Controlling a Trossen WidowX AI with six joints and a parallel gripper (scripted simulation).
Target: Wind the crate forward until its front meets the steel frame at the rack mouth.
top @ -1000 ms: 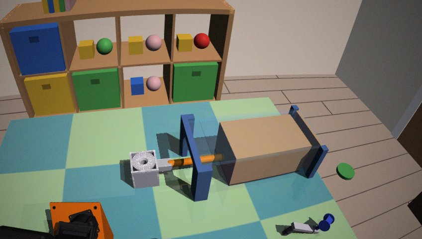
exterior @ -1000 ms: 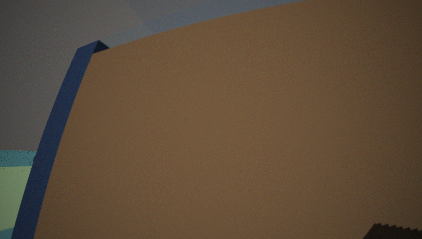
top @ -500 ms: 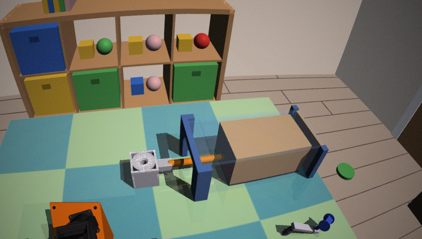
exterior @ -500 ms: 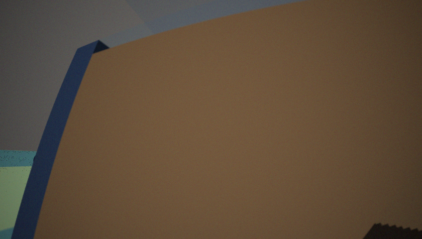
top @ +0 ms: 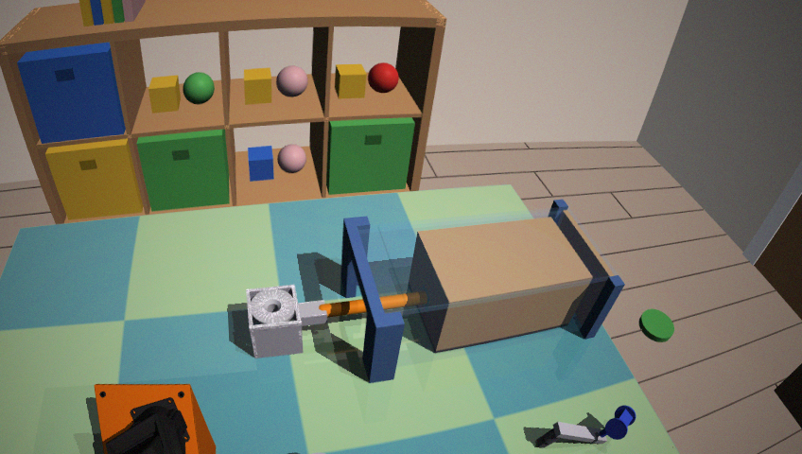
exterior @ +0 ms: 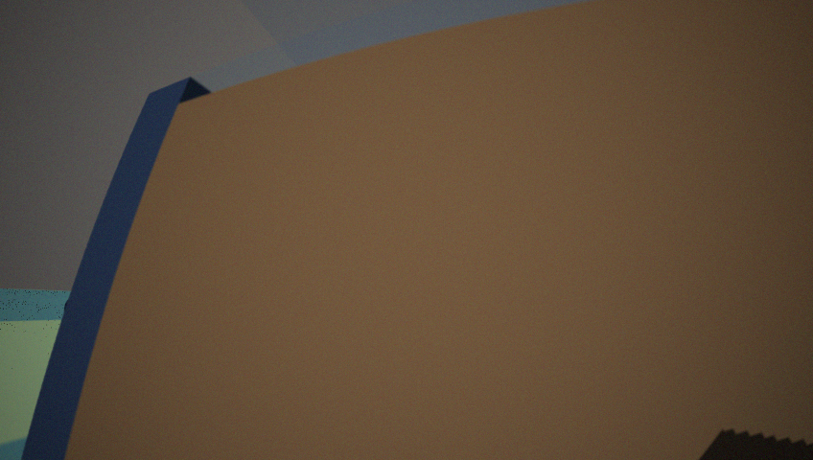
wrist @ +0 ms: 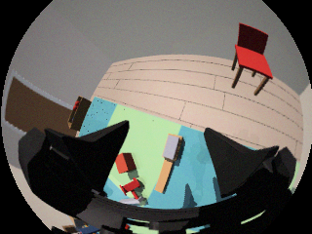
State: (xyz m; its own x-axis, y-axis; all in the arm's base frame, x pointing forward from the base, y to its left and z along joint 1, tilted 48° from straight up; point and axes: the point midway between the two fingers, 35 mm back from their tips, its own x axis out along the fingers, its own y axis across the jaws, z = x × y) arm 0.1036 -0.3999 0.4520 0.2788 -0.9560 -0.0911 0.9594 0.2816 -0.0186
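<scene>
The crank handle is 100 mm ahead of my gripper tip, 250 mm to the left of it and 150 mm below it. Round my gripper tip: grey round object 90 mm ahead, 550 mm to the left, 140 mm below; red knob 100 mm ahead, 210 mm to the left, 140 mm below; blue-knobbed tool 540 mm ahead, 470 mm to the left, 140 mm below.
</scene>
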